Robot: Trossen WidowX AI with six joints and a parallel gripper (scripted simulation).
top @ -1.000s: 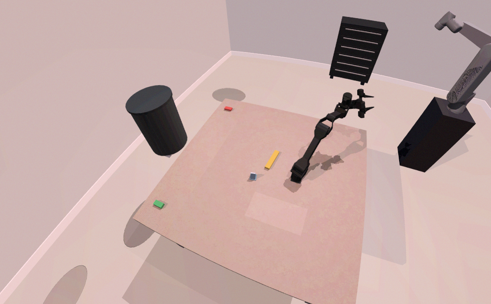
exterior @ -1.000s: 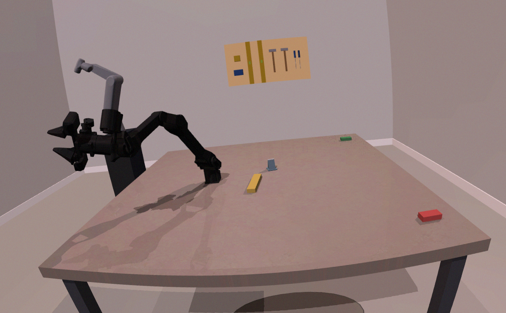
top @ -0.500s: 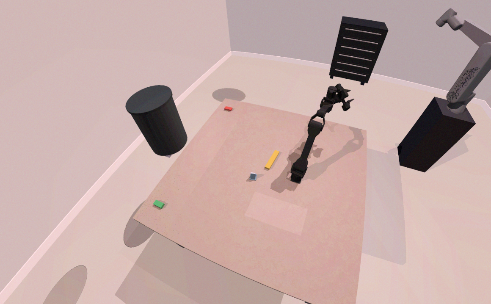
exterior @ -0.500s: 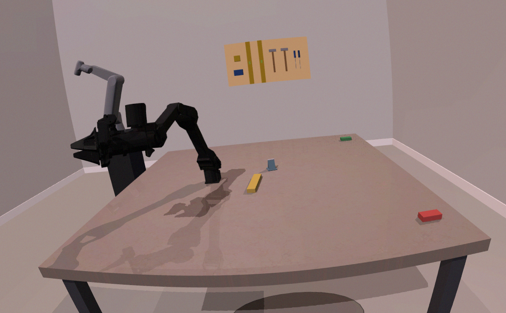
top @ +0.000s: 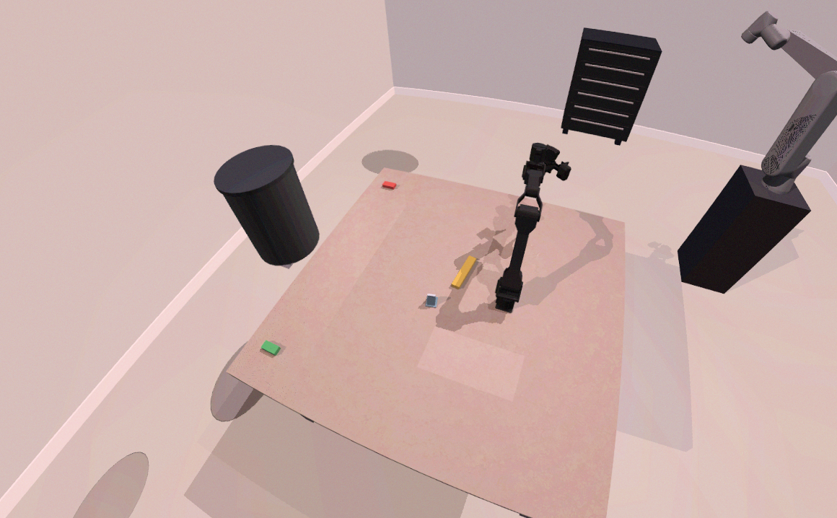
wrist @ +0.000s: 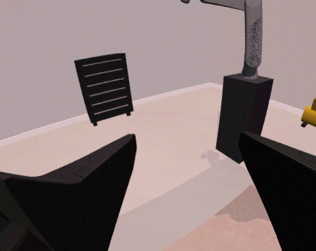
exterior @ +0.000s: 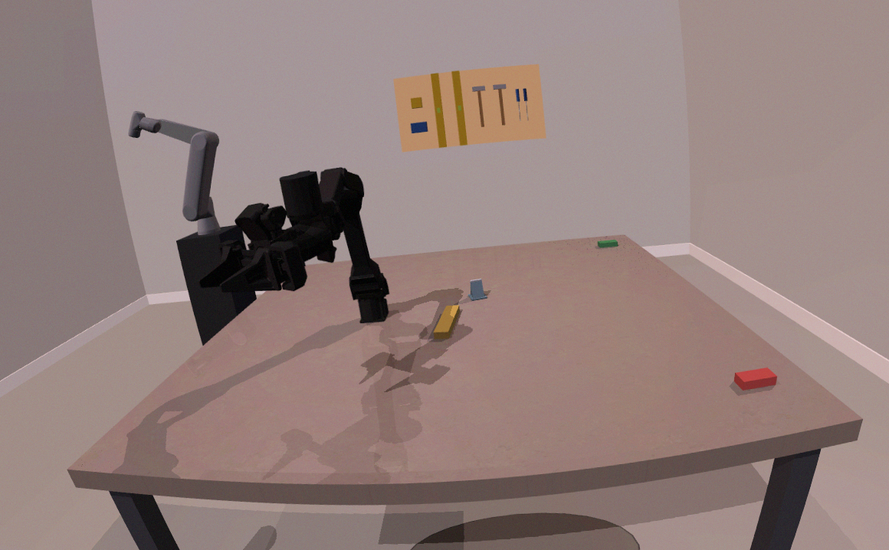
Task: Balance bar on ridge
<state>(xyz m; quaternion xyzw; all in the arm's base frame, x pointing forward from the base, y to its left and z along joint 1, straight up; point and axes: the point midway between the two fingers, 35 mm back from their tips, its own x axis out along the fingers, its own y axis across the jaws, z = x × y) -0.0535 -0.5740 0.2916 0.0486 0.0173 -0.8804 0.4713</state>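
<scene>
Right now my gripper tip is 520 mm to the right of the yellow bar, 280 mm above it and 270 mm short of it. The rest, counted from my gripper tip: red block 810 mm ahead, 280 mm below, 100 mm to the left; green block 1100 mm to the left, 810 mm ahead, 280 mm below.
</scene>
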